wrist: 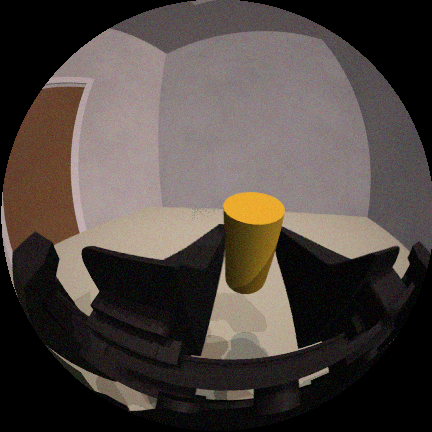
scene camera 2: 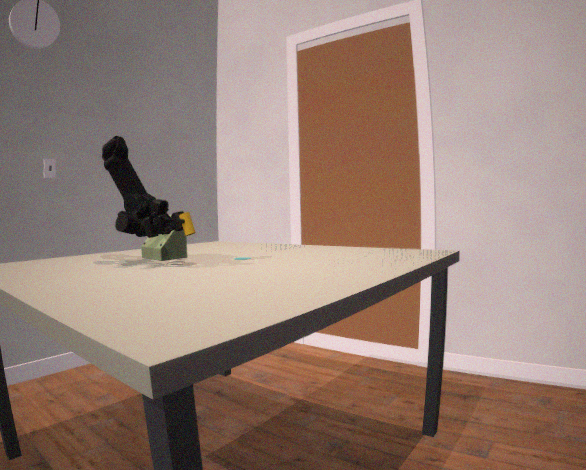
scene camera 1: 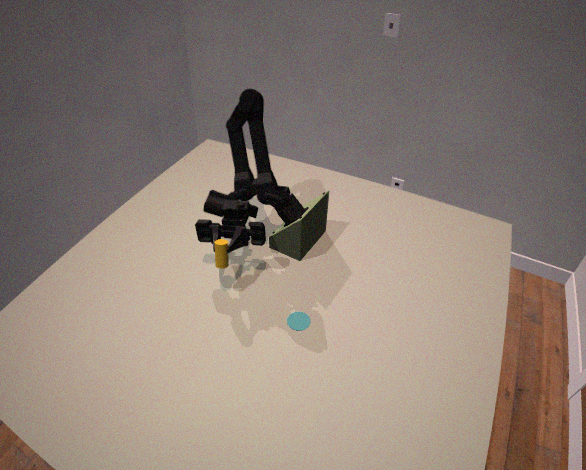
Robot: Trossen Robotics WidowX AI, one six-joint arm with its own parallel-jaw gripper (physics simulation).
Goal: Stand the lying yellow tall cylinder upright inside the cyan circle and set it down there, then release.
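Pixels of known places: gripper, between the fingertips: (wrist: 249, 231) (scene camera 2: 187, 220) (scene camera 1: 220, 251); arm's base, origin of its link: (scene camera 1: 296, 217).
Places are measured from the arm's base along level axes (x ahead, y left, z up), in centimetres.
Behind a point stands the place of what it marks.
The yellow cylinder (scene camera 1: 221, 254) @(x 25.0, y -6.7, z 2.6 cm) (scene camera 2: 187, 224) @(x 25.3, y -8.5, z 1.4 cm) (wrist: 251, 250) @(x 22.0, y -8.3, z 2.5 cm) is held above the table, close to upright, with a slight tilt in the scene camera 2 view. My gripper (scene camera 1: 223, 245) @(x 24.1, y -7.6, z 2.7 cm) (wrist: 249, 231) @(x 24.1, y -7.6, z 2.7 cm) is shut on the cylinder, with one finger on each side of it in the wrist view; in the scene camera 2 view the fingertips are partly hidden. The cyan circle (scene camera 1: 299, 321) @(x 23.3, y 15.0, z -11.2 cm) (scene camera 2: 243, 259) @(x 24.8, y 13.8, z -11.4 cm) lies flat on the table, apart from the cylinder, nearer the camera and to the right in the scene camera 1 view. The circle does not show in the wrist view.
A green wedge-shaped block (scene camera 1: 308, 231) @(x 0.5, y 4.3, z -2.9 cm) (scene camera 2: 167, 248) @(x 4.7, y -4.0, z -7.3 cm) stands on the table (scene camera 1: 400, 375) @(x 24.9, y 43.5, z -11.4 cm) (scene camera 2: 225, 300) @(x 70.7, y -30.1, z -11.4 cm) beside the arm's base, to the right of the gripper in the scene camera 1 view. Shadows of the arm fall across the table and around the cyan circle.
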